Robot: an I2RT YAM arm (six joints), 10 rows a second.
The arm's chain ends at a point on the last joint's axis. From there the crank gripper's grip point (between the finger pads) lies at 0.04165 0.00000 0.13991 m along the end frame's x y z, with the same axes.
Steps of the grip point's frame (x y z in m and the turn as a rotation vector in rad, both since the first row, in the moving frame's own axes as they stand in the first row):
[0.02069 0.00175 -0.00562 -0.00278 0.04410 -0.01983]
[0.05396 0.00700 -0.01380 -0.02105 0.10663 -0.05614]
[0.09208 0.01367 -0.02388 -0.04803 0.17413 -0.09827]
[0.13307 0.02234 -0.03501 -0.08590 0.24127 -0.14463]
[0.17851 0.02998 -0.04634 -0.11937 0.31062 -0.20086]
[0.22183 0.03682 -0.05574 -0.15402 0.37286 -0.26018]
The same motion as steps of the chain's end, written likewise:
[0.01457 0.00225 -0.00365 -0.00278 0.04410 -0.01983]
[0.03930 0.00686 -0.00857 -0.02105 0.10663 -0.05614]
[0.06839 0.01243 -0.01450 -0.04803 0.17413 -0.09827]
[0.10057 0.01928 -0.02081 -0.08590 0.24127 -0.14463]
[0.13729 0.02693 -0.02657 -0.11937 0.31062 -0.20086]
[0.17312 0.03434 -0.03045 -0.15402 0.37286 -0.26018]

